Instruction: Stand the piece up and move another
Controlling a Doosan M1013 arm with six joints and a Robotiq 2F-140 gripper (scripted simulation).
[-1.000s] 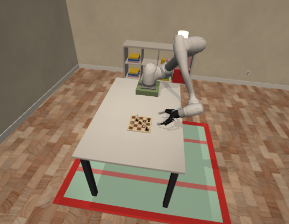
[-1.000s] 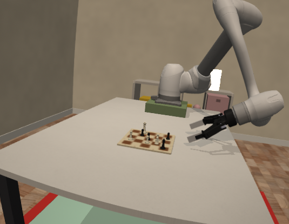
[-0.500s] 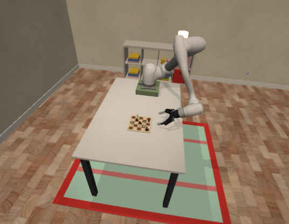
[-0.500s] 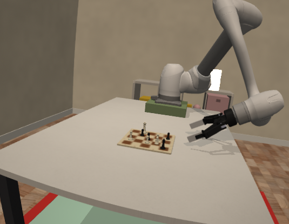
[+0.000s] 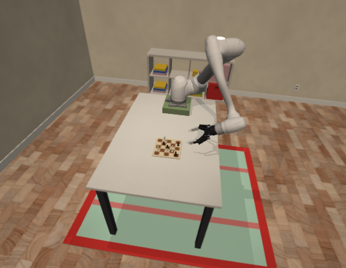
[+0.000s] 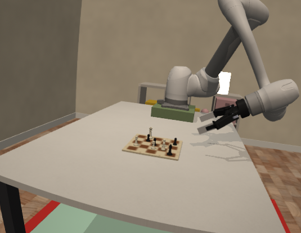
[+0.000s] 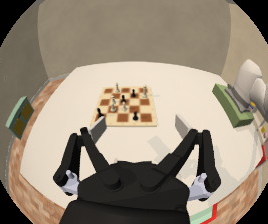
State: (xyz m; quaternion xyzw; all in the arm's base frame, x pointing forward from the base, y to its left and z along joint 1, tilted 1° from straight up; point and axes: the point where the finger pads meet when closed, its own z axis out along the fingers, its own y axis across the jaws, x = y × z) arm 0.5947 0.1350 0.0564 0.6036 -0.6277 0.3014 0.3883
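The chessboard is 18 cm to the right of my hand, 11 cm below it and 4 cm ahead of it. Round my hand: black chess piece: 12 cm ahead, 11 cm to the right, 9 cm below; tall white piece: 22 cm to the right, 8 cm below, 4 cm behind.
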